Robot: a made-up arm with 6 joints. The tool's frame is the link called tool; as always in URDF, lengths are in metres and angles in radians. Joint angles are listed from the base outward. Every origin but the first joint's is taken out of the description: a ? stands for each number. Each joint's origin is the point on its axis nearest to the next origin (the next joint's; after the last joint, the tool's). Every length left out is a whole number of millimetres.
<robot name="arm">
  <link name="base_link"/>
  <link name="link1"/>
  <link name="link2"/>
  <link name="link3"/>
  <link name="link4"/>
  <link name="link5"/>
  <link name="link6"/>
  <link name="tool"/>
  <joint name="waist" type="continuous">
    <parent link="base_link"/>
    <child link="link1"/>
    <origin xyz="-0.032 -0.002 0.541" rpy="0 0 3.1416"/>
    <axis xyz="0 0 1"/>
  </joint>
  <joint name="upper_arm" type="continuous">
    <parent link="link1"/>
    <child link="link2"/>
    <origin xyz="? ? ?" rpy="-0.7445 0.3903 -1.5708"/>
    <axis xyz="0 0 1"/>
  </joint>
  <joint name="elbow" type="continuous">
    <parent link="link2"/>
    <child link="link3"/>
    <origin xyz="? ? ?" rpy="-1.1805 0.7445 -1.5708"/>
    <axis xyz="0 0 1"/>
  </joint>
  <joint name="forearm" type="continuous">
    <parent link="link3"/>
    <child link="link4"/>
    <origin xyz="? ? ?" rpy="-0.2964 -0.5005 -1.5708"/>
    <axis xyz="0 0 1"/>
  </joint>
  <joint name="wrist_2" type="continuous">
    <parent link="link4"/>
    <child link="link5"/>
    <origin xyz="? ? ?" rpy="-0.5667 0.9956 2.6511"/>
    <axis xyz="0 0 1"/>
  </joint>
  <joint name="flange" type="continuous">
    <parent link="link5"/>
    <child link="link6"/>
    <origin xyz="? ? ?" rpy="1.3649 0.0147 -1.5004"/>
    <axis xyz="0 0 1"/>
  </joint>
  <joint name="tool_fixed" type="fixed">
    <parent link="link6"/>
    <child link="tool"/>
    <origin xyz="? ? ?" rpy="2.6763 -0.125 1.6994"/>
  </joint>
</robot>
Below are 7 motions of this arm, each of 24 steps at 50 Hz.
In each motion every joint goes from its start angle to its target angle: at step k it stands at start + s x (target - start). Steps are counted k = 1, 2, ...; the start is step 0. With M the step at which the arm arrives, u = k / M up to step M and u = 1 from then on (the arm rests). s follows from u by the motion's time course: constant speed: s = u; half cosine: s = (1 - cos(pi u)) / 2; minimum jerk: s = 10 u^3 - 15 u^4 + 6 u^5.
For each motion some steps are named. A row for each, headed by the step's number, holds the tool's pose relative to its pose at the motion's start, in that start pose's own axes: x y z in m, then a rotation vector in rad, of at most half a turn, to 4 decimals.
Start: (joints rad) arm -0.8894 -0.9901 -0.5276 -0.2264 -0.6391 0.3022
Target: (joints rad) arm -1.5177 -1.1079 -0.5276 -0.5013 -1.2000 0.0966
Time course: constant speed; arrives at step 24
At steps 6, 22, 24:
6: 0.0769 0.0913 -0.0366 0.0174 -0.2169 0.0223
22: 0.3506 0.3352 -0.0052 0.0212 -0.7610 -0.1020
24: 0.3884 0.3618 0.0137 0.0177 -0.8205 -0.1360

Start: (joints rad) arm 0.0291 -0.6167 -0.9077 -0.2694 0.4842 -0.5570
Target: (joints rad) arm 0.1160 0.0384 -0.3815 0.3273 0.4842 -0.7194
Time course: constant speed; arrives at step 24
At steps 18, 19, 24:
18: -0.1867 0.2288 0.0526 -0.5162 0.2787 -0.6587
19: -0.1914 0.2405 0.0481 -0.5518 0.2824 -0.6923
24: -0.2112 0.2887 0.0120 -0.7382 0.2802 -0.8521

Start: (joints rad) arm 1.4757 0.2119 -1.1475 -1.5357 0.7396 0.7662
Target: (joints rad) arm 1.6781 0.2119 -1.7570 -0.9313 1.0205 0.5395
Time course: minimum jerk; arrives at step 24
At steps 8, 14, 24:
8: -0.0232 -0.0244 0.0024 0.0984 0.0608 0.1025
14: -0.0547 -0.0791 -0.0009 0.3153 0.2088 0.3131
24: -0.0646 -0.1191 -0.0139 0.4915 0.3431 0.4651

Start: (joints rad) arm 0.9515 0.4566 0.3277 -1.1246 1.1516 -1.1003
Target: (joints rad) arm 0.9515 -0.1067 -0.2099 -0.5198 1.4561 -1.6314
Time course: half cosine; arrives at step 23
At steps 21, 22, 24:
21: 0.1285 0.1366 -0.2993 0.4299 -1.0892 -0.1632
22: 0.1332 0.1403 -0.3016 0.4335 -1.1041 -0.1690
24: 0.1348 0.1415 -0.3024 0.4347 -1.1090 -0.1710

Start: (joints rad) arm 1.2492 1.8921 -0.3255 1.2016 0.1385 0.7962
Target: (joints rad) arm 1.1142 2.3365 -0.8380 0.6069 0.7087 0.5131
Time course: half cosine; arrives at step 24
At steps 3, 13, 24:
3: -0.0008 -0.0006 0.0061 0.0053 -0.0184 0.0403
13: -0.0057 -0.0137 0.0966 -0.0100 -0.2519 0.5931
24: -0.0076 -0.0139 0.1897 -0.1551 -0.3857 1.0206

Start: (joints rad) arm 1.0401 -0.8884 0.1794 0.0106 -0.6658 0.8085
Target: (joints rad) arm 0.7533 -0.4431 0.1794 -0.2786 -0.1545 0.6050
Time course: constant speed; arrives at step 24
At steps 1, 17, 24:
1: 0.0013 0.0096 0.0048 0.0247 -0.0047 0.0079
17: 0.0066 0.1313 0.0885 0.4011 -0.1120 0.1517
24: 0.0017 0.1681 0.1248 0.5512 -0.1762 0.2211

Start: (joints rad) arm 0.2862 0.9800 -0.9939 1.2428 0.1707 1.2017
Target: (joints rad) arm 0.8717 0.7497 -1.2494 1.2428 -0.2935 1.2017
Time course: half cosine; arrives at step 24
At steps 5, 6, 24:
5: 0.0452 0.0029 -0.0053 -0.0416 -0.1050 0.0052
6: 0.0647 0.0037 -0.0068 -0.0588 -0.1490 0.0070
24: 0.4998 -0.0259 0.0911 -0.3860 -1.0256 0.0147

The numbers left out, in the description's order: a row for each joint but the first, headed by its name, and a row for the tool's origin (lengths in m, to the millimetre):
upper_arm: 0.22 -0.505 0
elbow: 0.087 -0.391 0
forearm: -0.047 0.031 0
wrist_2: 0.01 -0.389 0
flange: -0.036 -0.027 0
tool: 0.195 -0.272 0

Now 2 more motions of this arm.
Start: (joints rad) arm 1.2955 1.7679 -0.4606 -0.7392 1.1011 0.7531
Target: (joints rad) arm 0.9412 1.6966 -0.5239 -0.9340 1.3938 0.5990
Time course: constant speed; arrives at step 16
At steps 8, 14, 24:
8: -0.0222 0.0475 0.1446 0.1746 0.1696 0.1604
14: -0.0187 0.0652 0.2550 0.3214 0.2785 0.2823
24: -0.0139 0.0678 0.2912 0.3730 0.3111 0.3230

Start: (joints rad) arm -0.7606 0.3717 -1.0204 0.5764 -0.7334 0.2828
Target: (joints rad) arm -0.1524 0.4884 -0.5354 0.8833 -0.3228 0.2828
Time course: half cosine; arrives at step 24
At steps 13, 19, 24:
13: -0.0816 -0.2167 -0.1557 -0.1281 0.3389 -0.2501
19: -0.0831 -0.3481 -0.2240 -0.1644 0.4417 -0.4797
24: -0.0775 -0.3908 -0.2425 -0.1682 0.4563 -0.5588

